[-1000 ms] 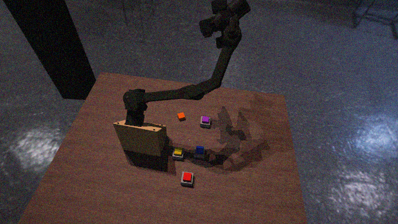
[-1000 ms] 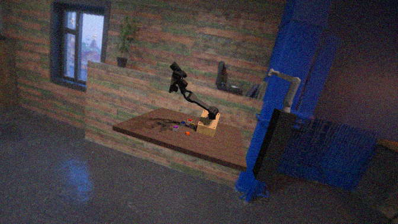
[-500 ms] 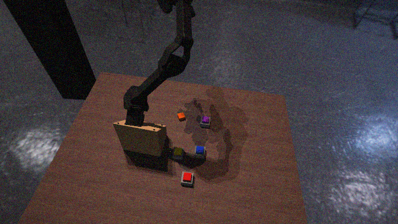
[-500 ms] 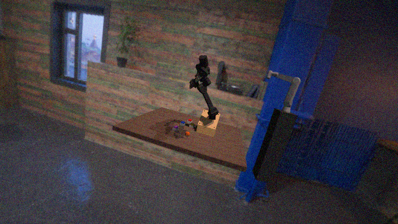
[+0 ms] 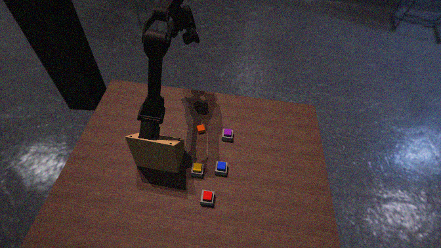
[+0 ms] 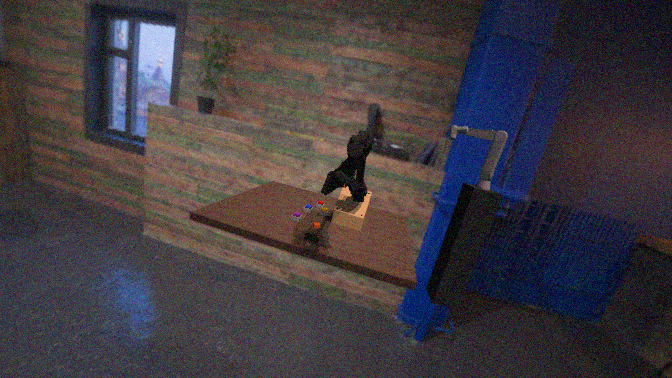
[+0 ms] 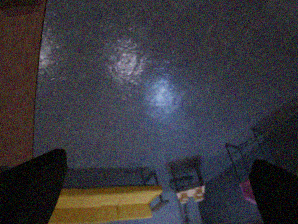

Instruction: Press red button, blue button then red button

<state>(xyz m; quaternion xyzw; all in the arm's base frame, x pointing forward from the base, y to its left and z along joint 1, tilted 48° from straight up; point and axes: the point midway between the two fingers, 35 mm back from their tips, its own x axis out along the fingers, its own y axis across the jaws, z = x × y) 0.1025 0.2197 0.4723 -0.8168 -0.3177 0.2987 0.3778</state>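
The red button is 660 mm to the right of my gripper tip, 250 mm below it and 90 mm ahead of it. Also, from my gripper tip: orange block (330 mm to the right, 280 mm below, 40 mm ahead); then purple button (360 mm to the right, 250 mm below, 170 mm ahead); then yellow button (550 mm to the right, 250 mm below, 40 mm ahead).
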